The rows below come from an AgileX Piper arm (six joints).
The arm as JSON. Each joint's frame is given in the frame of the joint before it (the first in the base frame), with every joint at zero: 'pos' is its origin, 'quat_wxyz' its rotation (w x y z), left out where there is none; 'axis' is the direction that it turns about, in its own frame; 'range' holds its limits. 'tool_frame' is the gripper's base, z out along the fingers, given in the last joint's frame.
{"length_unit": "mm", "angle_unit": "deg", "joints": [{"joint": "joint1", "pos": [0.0, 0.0, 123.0], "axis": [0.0, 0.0, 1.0], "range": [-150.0, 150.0]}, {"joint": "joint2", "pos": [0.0, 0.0, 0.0], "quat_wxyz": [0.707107, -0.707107, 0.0, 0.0], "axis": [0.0, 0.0, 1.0], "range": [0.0, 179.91]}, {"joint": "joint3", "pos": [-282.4, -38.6, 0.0], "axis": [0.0, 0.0, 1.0], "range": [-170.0, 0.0]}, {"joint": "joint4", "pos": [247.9, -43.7, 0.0], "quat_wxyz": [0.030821, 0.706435, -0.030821, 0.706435], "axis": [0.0, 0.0, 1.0], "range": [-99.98, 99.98]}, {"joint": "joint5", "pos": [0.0, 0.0, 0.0], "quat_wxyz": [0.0, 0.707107, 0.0, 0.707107], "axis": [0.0, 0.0, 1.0], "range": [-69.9, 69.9]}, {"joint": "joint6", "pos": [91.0, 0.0, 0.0], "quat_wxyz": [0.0, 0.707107, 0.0, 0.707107], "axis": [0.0, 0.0, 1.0], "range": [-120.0, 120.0]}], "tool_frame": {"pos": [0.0, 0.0, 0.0], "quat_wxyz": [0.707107, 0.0, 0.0, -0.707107]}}
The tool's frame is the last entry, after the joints.
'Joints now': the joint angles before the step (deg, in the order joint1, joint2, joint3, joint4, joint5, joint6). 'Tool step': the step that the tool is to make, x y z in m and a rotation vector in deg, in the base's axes. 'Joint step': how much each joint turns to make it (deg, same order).
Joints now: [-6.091 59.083 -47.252 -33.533 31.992 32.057]
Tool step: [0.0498 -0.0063 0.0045 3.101 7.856 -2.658]
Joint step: [0.003 12.483 -11.833 5.112 7.639 -3.130]
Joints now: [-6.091 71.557 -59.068 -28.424 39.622 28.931]
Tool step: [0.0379 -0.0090 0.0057 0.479 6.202 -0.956]
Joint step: [-0.875 9.261 -10.902 3.450 7.073 -5.018]
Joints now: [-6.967 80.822 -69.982 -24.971 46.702 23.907]
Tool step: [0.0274 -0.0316 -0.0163 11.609 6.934 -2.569]
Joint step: [-7.778 9.108 -8.582 16.600 6.351 -10.957]
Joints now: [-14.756 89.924 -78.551 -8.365 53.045 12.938]
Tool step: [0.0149 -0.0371 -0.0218 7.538 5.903 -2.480]
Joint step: [-6.755 7.707 -5.901 8.362 5.785 -6.436]
